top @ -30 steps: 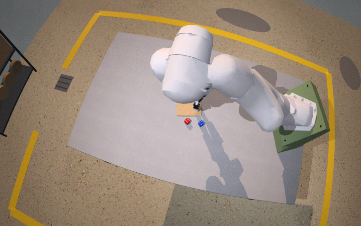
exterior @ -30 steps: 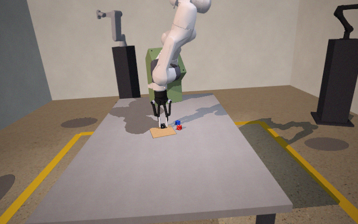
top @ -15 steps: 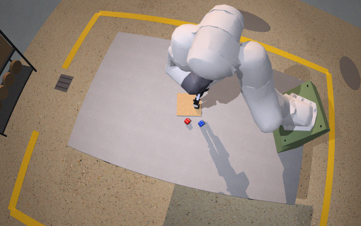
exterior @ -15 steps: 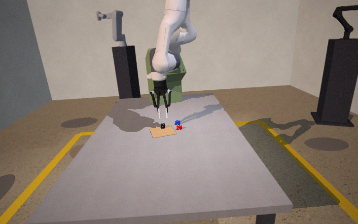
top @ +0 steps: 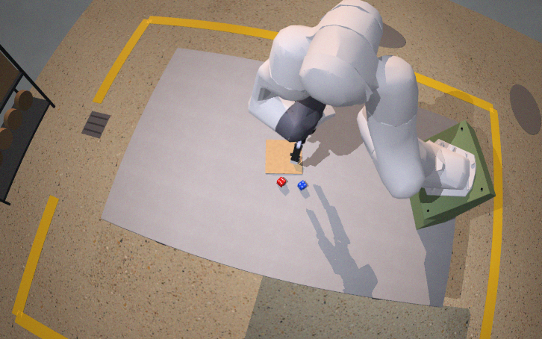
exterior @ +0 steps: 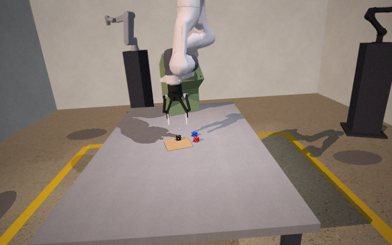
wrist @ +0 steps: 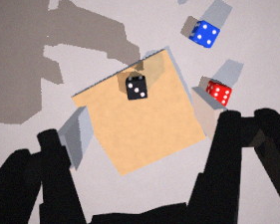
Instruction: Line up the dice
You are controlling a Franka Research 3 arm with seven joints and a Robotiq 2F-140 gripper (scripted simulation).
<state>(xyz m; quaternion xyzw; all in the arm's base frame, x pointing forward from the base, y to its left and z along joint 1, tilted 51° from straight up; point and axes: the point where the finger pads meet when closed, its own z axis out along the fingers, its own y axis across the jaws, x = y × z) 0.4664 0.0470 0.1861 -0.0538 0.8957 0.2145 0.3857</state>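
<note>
The blue die lies 120 mm below my hand, 80 mm behind it and 70 mm to the left of it. Also, from my hand: red die: 120 mm below, 100 mm to the left, 10 mm behind; tan mat: 130 mm below, 50 mm ahead, 10 mm to the left; black die: 110 mm below.
</note>
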